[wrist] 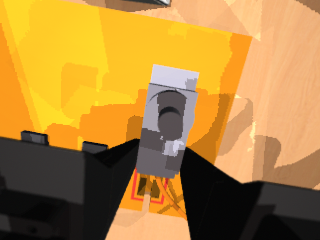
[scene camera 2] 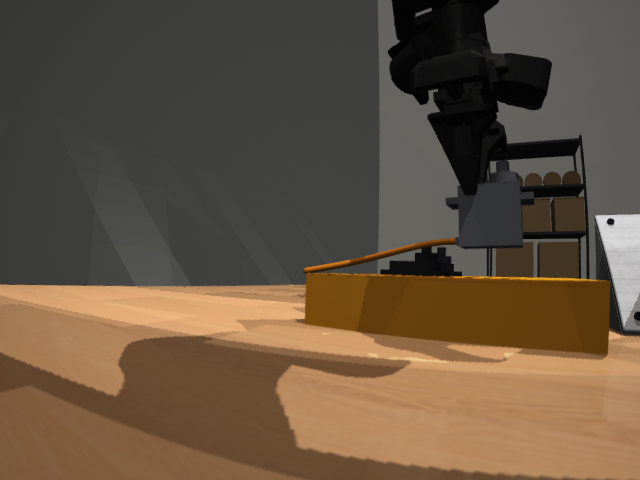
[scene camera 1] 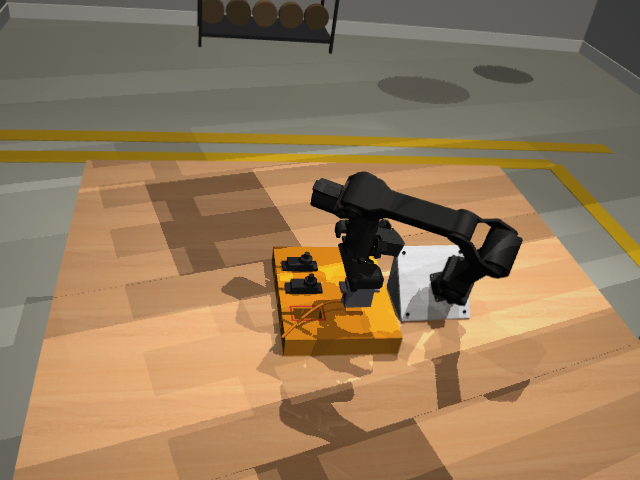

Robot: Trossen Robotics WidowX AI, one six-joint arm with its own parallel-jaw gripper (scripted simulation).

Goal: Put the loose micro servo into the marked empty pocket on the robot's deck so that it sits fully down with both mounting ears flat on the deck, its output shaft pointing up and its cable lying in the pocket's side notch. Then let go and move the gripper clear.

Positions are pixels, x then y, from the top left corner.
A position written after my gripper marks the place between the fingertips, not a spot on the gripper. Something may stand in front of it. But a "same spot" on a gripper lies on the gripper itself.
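My gripper is visible in the wrist view, in scene camera 1 and in scene camera 2 [473, 198]. On my gripper, [scene camera 1: 348, 261] and [wrist: 111, 210] are the same spot. A grey micro servo is visible in the wrist view, in scene camera 2 and in scene camera 1 [362, 297]. For the servo, [wrist: 169, 115] and [scene camera 2: 508, 162] are the same spot.
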